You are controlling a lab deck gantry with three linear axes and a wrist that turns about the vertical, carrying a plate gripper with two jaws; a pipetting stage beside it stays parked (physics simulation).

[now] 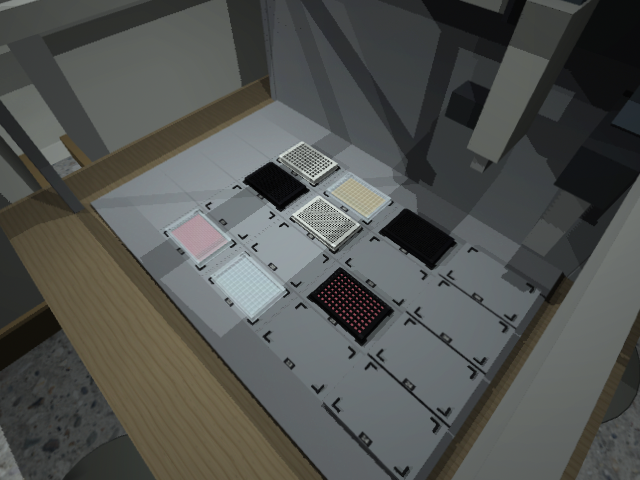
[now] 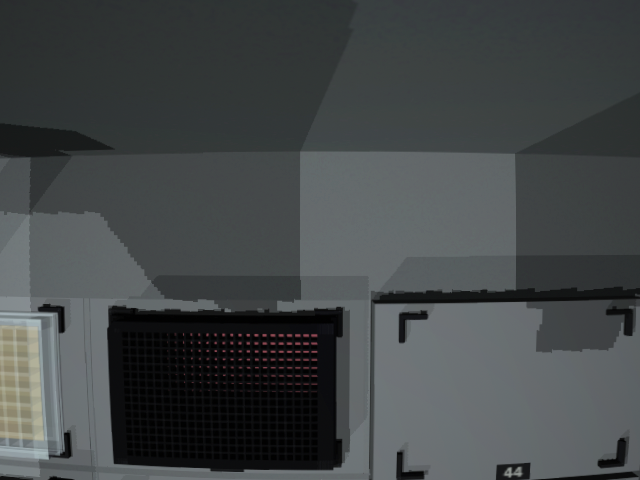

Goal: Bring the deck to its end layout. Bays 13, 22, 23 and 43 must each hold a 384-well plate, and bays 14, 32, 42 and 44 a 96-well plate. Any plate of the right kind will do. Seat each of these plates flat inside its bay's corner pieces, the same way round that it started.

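Places are measured from the robot's base along level axes (x right, y back, z down), in centimetres.
Pixels of known places: gripper, between the fingertips: (image 1: pixel 547 229); robot's base, origin of its link: (image 1: pixel 165 233).
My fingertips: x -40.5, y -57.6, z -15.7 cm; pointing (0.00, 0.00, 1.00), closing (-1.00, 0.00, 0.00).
Observation:
Ahead of a thing's pixels: the offset from my fingertips to its top centre.
Black 384-well plate @[dx +4.1, dy +18.4, dz +14.3 cm] (image 1: pixel 417 237) (image 2: pixel 222 397) sits in bay 43. A tan 96-well plate @[dx +4.1, dy +34.9, dz +14.3 cm] (image 1: pixel 357 196) (image 2: pixel 20 384) is in bay 42. A white 384-well plate @[dx +14.8, dy +34.9, dz +14.3 cm] (image 1: pixel 325 222) is in bay 32, and a white 96-well plate @[dx +4.1, dy +51.2, dz +14.3 cm] (image 1: pixel 308 161) in bay 41. A black, fine-welled plate @[dx +14.8, dy +51.2, dz +14.3 cm] (image 1: pixel 276 184) is in bay 31. A black 96-well plate with pink wells @[dx +25.5, dy +18.4, dz +14.3 cm] (image 1: pixel 351 304) is in bay 23. A pink, fine-welled plate @[dx +36.2, dy +51.2, dz +14.3 cm] (image 1: pixel 199 237) is in bay 11; a clear, coarse-welled plate @[dx +36.2, dy +34.9, dz +14.3 cm] (image 1: pixel 249 285) is in bay 12. Bays 13, 14, 22 and 44 hold no plate. The gripper's jaws do not show.
A beige column (image 1: pixel 511 98) with a small block at its lower end hangs above the deck's back right. A wooden ledge (image 1: pixel 98 330) runs along the deck's left front edge. A pale beam (image 1: pixel 558 361) crosses the right foreground.

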